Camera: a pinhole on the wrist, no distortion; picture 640 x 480 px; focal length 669.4 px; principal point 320.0 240.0 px. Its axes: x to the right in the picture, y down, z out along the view. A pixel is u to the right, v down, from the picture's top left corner.
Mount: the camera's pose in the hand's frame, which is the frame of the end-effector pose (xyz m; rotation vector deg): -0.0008 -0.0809 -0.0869 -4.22 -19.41 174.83
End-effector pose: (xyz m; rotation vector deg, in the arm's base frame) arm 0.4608 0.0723 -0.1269 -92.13 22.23 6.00
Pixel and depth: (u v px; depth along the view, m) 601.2 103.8 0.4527
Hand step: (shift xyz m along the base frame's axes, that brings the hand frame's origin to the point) -0.1115 0.4012 0.1042
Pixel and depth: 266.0 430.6 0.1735
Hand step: 0.0642 0.0751 0.1534
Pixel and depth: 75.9 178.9 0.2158
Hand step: 0.1199 0.1194 0.0780
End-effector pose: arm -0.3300 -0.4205 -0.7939 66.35 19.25 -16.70
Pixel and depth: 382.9 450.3 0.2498
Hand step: -0.1069 -0.2043 -0.1088
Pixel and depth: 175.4 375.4 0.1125
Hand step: -0.0345 -0.0665 -0.1082
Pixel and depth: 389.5 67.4 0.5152
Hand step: -0.0432 -0.4281 0.1399
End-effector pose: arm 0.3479 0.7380 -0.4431 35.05 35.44 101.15
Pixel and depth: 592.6 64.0 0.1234
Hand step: 0.0902 -0.0314 -0.0263
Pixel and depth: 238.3 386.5 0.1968
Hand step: 0.1786 0.0610 -0.0423
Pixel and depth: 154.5 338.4 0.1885
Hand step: 0.1595 0.0799 -0.0325
